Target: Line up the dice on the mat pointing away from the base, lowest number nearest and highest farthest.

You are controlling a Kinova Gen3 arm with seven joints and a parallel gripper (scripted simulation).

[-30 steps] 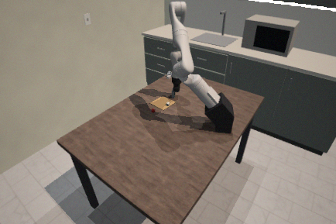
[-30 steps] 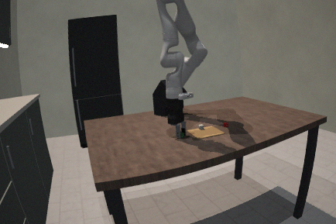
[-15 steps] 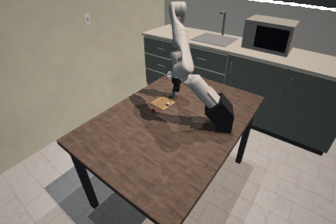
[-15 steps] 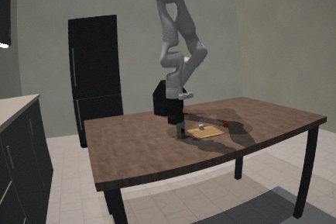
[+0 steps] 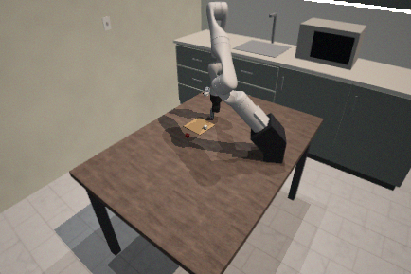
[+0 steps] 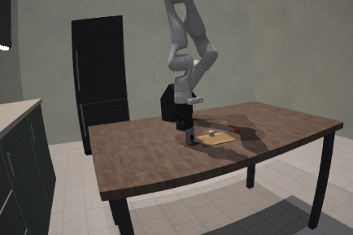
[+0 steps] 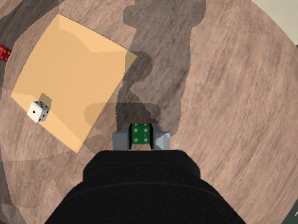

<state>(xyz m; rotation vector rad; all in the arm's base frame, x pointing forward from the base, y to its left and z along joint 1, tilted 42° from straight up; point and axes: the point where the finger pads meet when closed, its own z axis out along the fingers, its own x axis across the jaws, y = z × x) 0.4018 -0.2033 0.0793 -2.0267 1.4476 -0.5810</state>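
My hand is 2 cm short of the tan mat, 12 cm to the right of it and 2 cm above it. From my hand the other things lie so: red die (2 cm ahead, 25 cm to the left, 1 cm below); green die (1 cm below); white die (3 cm behind, 13 cm to the left, 1 cm below).
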